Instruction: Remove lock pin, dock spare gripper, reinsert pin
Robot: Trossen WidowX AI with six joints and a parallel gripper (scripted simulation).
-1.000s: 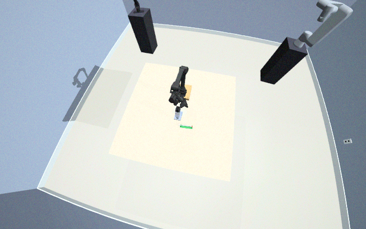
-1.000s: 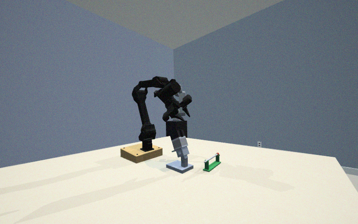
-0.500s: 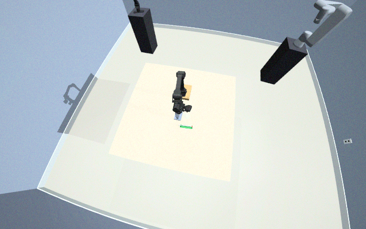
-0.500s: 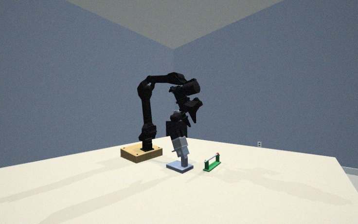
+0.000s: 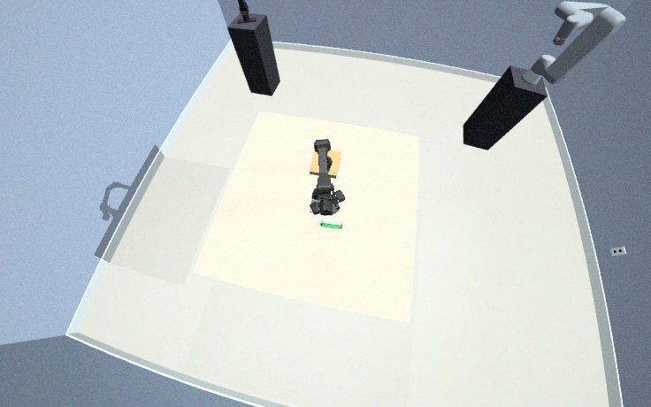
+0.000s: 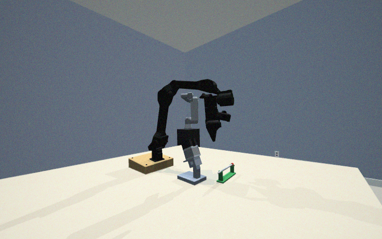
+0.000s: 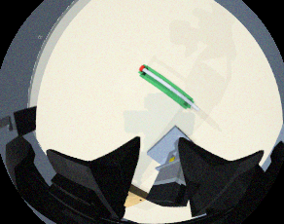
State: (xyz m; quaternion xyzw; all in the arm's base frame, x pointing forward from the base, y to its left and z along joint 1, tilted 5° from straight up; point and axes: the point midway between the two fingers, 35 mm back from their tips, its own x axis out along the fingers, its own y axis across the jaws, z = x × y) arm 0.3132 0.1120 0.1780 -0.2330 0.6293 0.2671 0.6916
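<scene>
My gripper tip is now 50 mm short of the green cradle, 30 mm to the right of it and 150 mm above it. Round my gripper tip: grey mount (50 mm behind, 90 mm to the right, 120 mm below); then spare gripper (50 mm behind, 90 mm to the right, 50 mm below).
</scene>
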